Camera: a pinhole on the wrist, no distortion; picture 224 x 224 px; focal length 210.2 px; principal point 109.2 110.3 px. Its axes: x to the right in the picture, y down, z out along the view. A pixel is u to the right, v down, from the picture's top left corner.
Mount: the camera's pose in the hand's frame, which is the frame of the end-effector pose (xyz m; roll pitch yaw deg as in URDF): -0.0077 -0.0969 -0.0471 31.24 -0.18 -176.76
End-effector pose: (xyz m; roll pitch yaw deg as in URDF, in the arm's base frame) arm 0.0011 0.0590 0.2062 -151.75 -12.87 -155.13
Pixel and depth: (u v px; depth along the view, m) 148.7 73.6 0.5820
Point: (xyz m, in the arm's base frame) -0.0018 0.1267 -0.2979
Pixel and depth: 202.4 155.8 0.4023
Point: 0.1657 -0.0172 -0.1433
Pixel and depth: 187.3 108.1 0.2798
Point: 0.0896 0.0438 -0.0049
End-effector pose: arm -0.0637 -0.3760 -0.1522 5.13 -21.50 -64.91
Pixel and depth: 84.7 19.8 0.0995
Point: -0.0750 -0.3743 -0.1386
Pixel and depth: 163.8 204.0 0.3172
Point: -0.2214 -0.2381 0.0854
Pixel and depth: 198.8 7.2 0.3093
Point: 0.0069 -0.1208 -0.0648
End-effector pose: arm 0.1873 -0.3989 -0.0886 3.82 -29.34 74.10
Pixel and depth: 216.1 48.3 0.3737
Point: -0.0530 -0.6393 0.0053
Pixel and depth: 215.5 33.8 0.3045
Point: -0.0075 -0.5865 -0.0300
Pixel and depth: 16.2 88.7 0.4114
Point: 0.0486 -0.3624 0.2451
